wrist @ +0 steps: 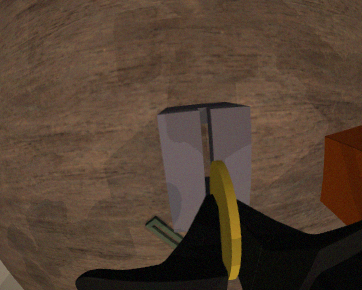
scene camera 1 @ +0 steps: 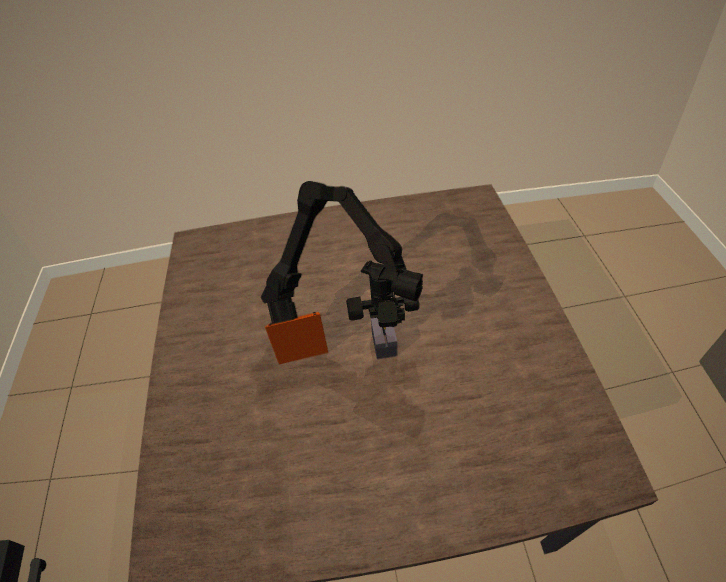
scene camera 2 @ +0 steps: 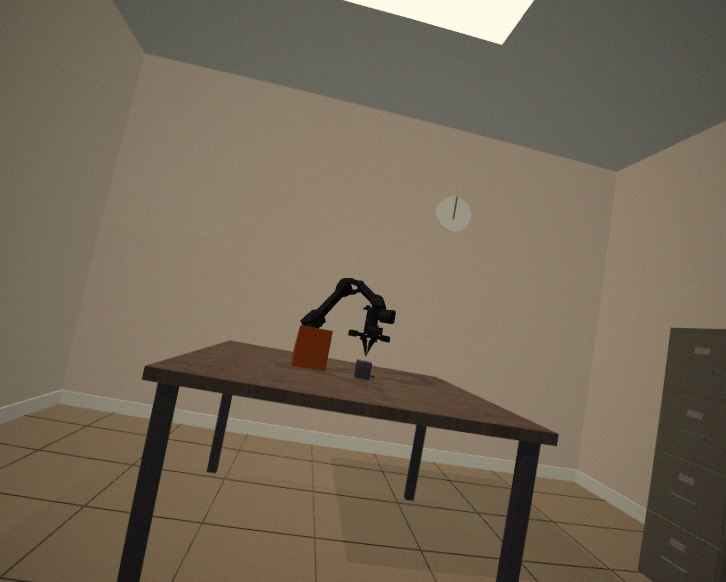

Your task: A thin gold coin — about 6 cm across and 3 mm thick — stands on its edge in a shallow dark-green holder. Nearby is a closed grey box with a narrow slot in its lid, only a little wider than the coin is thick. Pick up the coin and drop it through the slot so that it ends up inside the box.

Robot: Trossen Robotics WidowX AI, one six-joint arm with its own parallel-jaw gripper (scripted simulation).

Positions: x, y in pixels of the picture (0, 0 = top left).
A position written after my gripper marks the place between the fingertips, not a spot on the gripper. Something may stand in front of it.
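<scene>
A gold coin [wrist: 221, 186] is being carried by my gripper [scene camera 1: 383, 323].
</scene>
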